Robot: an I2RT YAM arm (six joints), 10 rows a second.
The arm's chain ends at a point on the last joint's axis. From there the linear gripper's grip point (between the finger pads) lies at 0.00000 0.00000 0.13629 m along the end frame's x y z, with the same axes.
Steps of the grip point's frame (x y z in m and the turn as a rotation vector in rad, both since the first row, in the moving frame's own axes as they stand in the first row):
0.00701 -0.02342 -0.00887 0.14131 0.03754 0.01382
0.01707 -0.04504 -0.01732 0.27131 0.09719 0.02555
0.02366 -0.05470 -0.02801 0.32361 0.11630 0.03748
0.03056 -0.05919 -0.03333 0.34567 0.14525 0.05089
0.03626 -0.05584 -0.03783 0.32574 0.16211 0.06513
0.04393 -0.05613 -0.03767 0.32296 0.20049 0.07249
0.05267 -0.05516 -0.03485 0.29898 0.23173 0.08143
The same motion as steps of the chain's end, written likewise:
0.00178 -0.00427 -0.00742 0.14131 0.03754 0.01382
0.00354 -0.00874 -0.01170 0.27131 0.09719 0.02555
0.00731 -0.01176 -0.02003 0.32361 0.11630 0.03748
0.01005 -0.01369 -0.02386 0.34567 0.14525 0.05089
0.01324 -0.01316 -0.02891 0.32574 0.16211 0.06513
0.01571 -0.01418 -0.02795 0.32296 0.20049 0.07249
0.02023 -0.01669 -0.02522 0.29898 0.23173 0.08143

